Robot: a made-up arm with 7 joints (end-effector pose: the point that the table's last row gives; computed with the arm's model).
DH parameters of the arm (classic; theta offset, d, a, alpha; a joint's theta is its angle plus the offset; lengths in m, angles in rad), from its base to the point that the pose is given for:
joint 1: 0 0.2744 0 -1.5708
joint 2: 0 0 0 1.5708
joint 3: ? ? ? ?
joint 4: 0 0 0.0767 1.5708
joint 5: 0 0.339 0 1.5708
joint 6: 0 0 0.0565 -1.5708
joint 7: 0 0.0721 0 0
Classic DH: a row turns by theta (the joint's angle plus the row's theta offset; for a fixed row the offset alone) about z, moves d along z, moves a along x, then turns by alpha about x.
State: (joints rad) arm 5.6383 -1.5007 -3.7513 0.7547 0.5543 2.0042 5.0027
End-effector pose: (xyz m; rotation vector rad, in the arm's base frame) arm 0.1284 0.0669 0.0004 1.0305 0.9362 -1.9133
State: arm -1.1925 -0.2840 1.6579 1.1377 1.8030 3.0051 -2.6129
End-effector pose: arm 0.2579 0.2433 0.3904 0.6019 -1.0029 -0.6340
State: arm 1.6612 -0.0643 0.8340 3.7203 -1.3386 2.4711 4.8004
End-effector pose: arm 0.1925 -0.0613 0.6856 -0.8419 -2.2770 -1.2249
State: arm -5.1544 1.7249 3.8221 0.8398 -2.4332 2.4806 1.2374
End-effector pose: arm 0.2295 0.0309 0.5906 -1.6622 -0.1535 -0.0389
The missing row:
joint 3: 0 0.1802 0.048 1.5708
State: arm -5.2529 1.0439 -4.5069 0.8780 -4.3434 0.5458 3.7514
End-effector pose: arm -0.3958 0.1537 0.3215 -0.1179 -1.2348 0.5969
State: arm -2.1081 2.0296 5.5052 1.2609 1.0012 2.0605 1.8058
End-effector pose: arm -0.1609 0.1653 -0.0691 1.9441 0.0894 1.9764
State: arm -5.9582 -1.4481 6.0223 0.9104 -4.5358 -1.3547 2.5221
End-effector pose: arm 0.0423 -0.1564 0.5684 1.8050 0.2960 0.5890
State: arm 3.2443 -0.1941 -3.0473 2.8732 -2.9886 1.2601 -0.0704
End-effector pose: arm 0.1531 0.0113 0.8700 0.2412 -0.7741 0.2131
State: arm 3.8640 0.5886 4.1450 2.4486 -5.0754 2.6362 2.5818
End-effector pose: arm -0.2999 0.0235 0.6677 2.9956 0.2214 0.0179
